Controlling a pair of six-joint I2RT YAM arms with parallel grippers.
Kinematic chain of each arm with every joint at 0, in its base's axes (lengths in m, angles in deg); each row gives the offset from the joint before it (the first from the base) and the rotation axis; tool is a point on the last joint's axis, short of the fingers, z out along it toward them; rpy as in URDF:
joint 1: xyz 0 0 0.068 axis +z
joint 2: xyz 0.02 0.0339 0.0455 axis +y
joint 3: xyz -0.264 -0.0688 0 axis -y
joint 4: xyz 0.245 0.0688 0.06 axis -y
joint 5: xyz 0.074 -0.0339 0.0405 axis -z
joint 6: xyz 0.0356 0 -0.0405 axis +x
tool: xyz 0 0 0 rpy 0 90 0
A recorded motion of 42 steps. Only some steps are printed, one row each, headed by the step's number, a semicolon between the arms.
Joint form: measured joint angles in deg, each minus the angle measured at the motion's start. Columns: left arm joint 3, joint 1, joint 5, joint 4, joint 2, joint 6; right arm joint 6, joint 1, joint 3, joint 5, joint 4, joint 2.
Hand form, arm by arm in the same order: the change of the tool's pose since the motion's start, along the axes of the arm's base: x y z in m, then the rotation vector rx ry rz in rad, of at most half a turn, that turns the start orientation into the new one. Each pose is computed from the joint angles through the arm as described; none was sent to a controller.
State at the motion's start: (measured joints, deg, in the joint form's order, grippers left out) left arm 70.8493 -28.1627 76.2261 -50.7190 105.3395 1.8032; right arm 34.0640 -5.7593 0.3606 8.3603 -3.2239 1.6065
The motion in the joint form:
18: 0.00 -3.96 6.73 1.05 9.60 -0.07; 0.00 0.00 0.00 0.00 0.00 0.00
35: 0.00 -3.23 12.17 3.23 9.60 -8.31; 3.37 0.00 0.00 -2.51 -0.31 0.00
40: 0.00 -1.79 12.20 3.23 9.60 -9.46; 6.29 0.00 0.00 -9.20 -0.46 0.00
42: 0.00 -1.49 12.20 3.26 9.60 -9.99; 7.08 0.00 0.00 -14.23 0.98 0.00
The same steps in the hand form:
18: -0.0045 -0.0253 -0.0493 -0.0262 0.1890 -0.0697; 0.0000 0.0000 0.0000 0.0000 0.0000 0.0000
35: 0.0007 -0.0236 -0.0461 -0.0583 0.3269 -0.0423; 0.0003 0.0015 -0.0006 0.0612 -0.0081 0.0389
40: 0.0059 -0.0166 -0.0461 -0.0531 0.3438 -0.0148; 0.0009 0.0056 -0.0009 0.1219 -0.0115 0.1509
42: 0.0070 -0.0151 -0.0461 -0.0498 0.3512 -0.0084; 0.0012 0.0087 0.0019 0.1381 -0.0337 0.2389

